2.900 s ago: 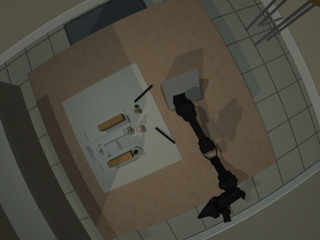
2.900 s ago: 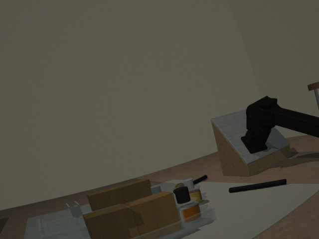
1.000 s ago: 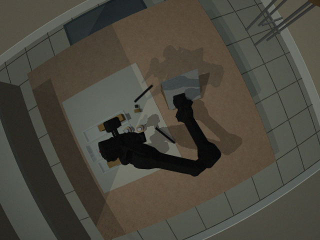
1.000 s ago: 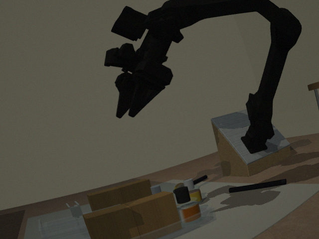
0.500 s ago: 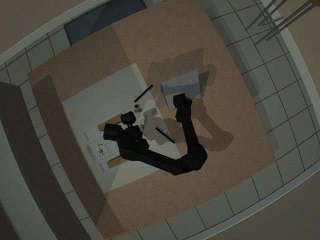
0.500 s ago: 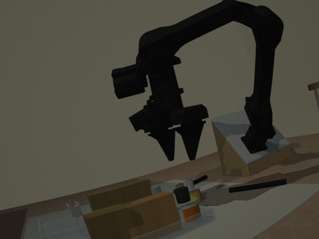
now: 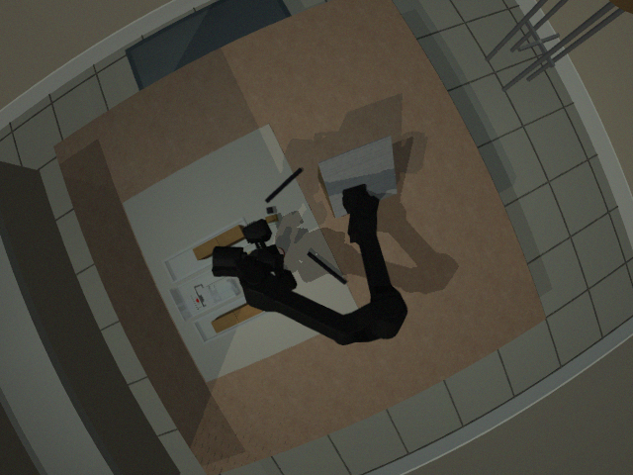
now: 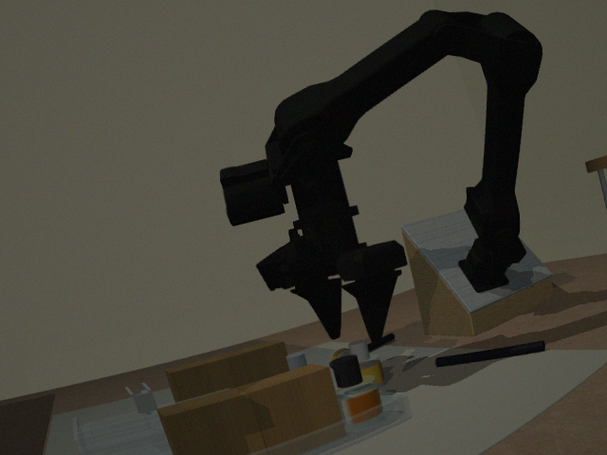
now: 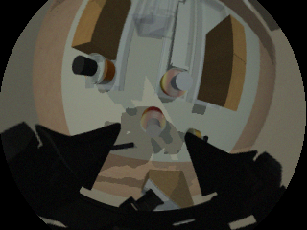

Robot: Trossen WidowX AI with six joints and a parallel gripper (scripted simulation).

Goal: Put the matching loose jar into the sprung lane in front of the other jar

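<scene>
Right now the dark-lidded jar is 6 cm ahead of my gripper tip, 11 cm to the left of it and 2 cm below it. Also, from my gripper tip: sprung lane 21 cm ahead, 4 cm to the left, 4 cm below.
</scene>
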